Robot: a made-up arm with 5 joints. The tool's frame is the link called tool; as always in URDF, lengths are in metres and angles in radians. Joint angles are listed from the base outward.
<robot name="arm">
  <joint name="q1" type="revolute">
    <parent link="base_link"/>
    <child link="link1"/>
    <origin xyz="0.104 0 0.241" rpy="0 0 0"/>
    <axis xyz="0 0 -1"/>
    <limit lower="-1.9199" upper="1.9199"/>
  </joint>
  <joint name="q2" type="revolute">
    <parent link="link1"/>
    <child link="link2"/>
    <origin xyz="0.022 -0.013 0.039" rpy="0 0 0"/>
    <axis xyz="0 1 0"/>
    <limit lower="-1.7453" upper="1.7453"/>
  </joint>
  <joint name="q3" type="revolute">
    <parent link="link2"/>
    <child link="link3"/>
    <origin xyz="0.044 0 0.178" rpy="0 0 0"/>
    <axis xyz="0 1 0"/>
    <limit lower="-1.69" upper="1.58"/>
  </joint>
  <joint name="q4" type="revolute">
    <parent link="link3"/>
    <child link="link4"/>
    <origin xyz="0.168 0 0.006" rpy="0 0 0"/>
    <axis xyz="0 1 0"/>
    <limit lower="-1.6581" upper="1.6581"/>
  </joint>
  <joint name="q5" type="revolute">
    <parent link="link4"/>
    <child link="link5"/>
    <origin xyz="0.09 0.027 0" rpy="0 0 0"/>
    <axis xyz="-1 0 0"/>
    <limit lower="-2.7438" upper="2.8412"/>
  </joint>
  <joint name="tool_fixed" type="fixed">
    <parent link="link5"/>
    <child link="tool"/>
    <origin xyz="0 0 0" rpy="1.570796 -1.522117 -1.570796"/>
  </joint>
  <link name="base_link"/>
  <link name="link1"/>
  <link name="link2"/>
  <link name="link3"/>
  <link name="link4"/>
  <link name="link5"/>
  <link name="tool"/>
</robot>
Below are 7 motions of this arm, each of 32 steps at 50 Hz.
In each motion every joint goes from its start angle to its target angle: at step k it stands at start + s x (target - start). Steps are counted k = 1, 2, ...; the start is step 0. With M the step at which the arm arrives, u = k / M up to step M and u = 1 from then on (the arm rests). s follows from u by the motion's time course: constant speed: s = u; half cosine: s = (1 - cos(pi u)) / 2; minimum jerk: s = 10 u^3 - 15 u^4 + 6 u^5.
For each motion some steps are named. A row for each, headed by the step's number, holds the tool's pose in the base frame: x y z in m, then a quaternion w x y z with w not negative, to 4 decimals.
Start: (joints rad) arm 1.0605 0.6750 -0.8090 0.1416 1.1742
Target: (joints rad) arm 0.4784 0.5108 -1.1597 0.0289 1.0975
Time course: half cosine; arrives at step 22
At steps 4, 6, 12, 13, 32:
4: 0.3380 -0.3496 0.4323 0.6911 -0.6321 -0.3486 0.0364
6: 0.3543 -0.3331 0.4476 0.6687 -0.6383 -0.3780 0.0510
12: 0.4055 -0.2500 0.5107 0.5639 -0.6445 -0.5064 0.1008
13: 0.4110 -0.2339 0.5213 0.5443 -0.6423 -0.5289 0.1072
32: 0.4219 -0.1491 0.5724 0.4392 -0.6149 -0.6422 0.1288

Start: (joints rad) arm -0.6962 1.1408 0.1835 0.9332 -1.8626
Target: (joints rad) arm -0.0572 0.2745 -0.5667 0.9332 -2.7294
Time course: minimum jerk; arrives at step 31
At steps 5, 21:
5: 0.2537 0.1378 0.0880 0.7666 -0.3011 0.0812 -0.5613
21: 0.4537 0.0783 0.3509 0.3326 0.2984 -0.0529 -0.8930

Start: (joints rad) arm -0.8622 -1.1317 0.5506 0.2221 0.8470
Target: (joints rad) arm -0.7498 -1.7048 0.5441 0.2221 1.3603
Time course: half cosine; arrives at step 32
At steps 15, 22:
15: 0.1182 0.0353 0.5370 0.2769 -0.0969 -0.8839 0.3642
22: 0.0848 0.0008 0.5353 0.2050 -0.1948 -0.9078 0.3097

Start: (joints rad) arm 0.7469 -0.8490 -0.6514 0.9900 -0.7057
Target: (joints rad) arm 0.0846 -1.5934 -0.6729 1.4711 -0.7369
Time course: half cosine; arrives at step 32
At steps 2, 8, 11, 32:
2: 0.1130 0.0107 0.6421 0.3700 0.0061 -0.8634 -0.3430
8: 0.0849 0.0321 0.6332 0.3715 0.0476 -0.8718 -0.3158
11: 0.0586 0.0459 0.6228 0.3715 0.0839 -0.8771 -0.2926
32: -0.1003 0.0314 0.5094 0.3429 0.3179 -0.8695 -0.1594

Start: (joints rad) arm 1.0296 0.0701 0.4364 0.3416 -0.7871
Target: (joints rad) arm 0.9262 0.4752 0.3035 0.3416 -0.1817
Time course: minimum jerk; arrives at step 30
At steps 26, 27, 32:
26: 0.2983 -0.2362 0.2252 0.8121 -0.0760 -0.2127 -0.5380
27: 0.2986 -0.2360 0.2242 0.8144 -0.0761 -0.2112 -0.5351
32: 0.2988 -0.2358 0.2234 0.8162 -0.0761 -0.2100 -0.5328

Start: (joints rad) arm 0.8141 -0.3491 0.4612 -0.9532 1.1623
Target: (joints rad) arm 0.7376 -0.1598 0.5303 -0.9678 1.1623
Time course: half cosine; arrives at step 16
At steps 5, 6, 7, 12, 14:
5: 0.2819 -0.1621 0.5043 0.3772 -0.7546 -0.5335 0.0602
6: 0.2857 -0.1636 0.4994 0.3866 -0.7495 -0.5337 0.0630
7: 0.2896 -0.1651 0.4940 0.3967 -0.7439 -0.5337 0.0661
12: 0.3079 -0.1704 0.4671 0.4444 -0.7157 -0.5324 0.0820
14: 0.3120 -0.1712 0.4605 0.4556 -0.7087 -0.5318 0.0860

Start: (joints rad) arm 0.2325 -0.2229 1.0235 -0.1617 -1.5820
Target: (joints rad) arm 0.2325 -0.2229 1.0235 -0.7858 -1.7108
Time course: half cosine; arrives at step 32
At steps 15, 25, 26, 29, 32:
15: 0.3322 -0.0396 0.3154 0.4707 0.3794 -0.4256 -0.6733
25: 0.3374 -0.0409 0.3392 0.4050 0.4640 -0.4919 -0.6154
26: 0.3375 -0.0409 0.3409 0.4005 0.4695 -0.4959 -0.6110
29: 0.3377 -0.0409 0.3444 0.3907 0.4813 -0.5042 -0.6013
32: 0.3377 -0.0409 0.3456 0.3873 0.4853 -0.5070 -0.5978

